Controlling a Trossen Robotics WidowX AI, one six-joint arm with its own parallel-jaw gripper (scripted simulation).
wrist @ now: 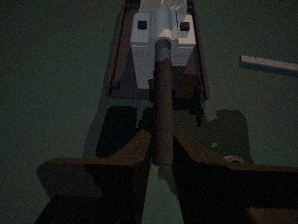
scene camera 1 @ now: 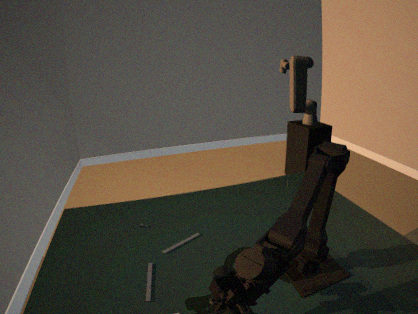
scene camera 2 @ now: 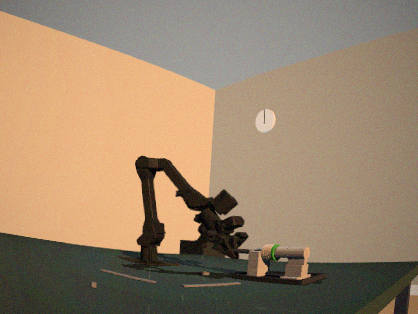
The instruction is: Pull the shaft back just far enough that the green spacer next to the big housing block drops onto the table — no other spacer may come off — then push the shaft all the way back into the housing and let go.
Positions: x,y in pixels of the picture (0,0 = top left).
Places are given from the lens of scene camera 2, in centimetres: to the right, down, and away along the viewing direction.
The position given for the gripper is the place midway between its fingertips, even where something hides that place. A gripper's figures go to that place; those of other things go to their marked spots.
gripper [scene camera 2: 236,258]: 8, 31, 95
housing block [scene camera 2: 296,272]: 23, 30, 77
